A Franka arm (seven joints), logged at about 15 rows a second.
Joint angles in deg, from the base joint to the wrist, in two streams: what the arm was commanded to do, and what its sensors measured. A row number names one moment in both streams.
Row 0, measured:
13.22, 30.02, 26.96, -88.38, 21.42, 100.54, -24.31
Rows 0 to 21, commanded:
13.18, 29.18, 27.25, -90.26, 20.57, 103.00, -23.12
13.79, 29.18, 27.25, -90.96, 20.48, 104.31, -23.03
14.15, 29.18, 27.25, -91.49, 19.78, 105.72, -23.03
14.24, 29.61, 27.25, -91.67, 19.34, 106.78, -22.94
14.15, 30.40, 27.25, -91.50, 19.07, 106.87, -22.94
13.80, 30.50, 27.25, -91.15, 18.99, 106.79, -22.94
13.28, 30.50, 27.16, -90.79, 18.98, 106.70, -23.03
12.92, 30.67, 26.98, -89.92, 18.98, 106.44, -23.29
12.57, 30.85, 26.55, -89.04, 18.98, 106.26, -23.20
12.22, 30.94, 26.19, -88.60, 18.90, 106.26, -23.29
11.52, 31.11, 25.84, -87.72, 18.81, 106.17, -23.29
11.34, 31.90, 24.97, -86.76, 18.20, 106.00, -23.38
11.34, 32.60, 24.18, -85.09, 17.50, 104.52, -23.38
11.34, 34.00, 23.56, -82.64, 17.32, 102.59, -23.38
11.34, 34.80, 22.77, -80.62, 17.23, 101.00, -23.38
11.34, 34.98, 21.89, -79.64, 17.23, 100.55, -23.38
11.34, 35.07, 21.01, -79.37, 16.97, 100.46, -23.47
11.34, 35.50, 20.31, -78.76, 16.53, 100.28, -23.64
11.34, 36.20, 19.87, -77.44, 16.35, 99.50, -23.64
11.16, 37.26, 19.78, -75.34, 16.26, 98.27, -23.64
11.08, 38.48, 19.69, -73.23, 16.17, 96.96, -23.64
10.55, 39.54, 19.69, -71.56, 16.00, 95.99, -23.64
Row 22, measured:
10.71, 35.58, 19.74, -78.19, 17.26, 99.30, -24.29
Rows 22 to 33, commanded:
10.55, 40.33, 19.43, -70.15, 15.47, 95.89, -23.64
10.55, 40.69, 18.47, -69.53, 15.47, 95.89, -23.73
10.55, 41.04, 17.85, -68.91, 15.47, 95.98, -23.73
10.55, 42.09, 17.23, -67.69, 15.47, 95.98, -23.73
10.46, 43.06, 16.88, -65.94, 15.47, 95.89, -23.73
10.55, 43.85, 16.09, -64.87, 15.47, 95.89, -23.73
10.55, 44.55, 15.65, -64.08, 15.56, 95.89, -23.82
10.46, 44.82, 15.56, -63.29, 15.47, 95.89, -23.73
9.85, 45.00, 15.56, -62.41, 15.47, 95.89, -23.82
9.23, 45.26, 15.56, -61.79, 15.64, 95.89, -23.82
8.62, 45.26, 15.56, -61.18, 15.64, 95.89, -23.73
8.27, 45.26, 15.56, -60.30, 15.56, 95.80, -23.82
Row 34, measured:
8.98, 43.76, 15.28, -64.70, 16.47, 97.58, -24.29
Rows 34 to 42, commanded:
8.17, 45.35, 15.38, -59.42, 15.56, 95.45, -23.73
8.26, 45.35, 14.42, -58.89, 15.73, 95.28, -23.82
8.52, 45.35, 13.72, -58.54, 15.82, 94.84, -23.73
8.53, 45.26, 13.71, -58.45, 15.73, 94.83, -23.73
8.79, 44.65, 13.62, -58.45, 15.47, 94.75, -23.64
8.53, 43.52, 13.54, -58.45, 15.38, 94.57, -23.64
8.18, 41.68, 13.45, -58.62, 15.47, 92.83, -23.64
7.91, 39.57, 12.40, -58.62, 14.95, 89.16, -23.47
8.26, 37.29, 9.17, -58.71, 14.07, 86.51, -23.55
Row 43, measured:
8.08, 42.22, 12.95, -58.65, 15.59, 91.78, -24.28
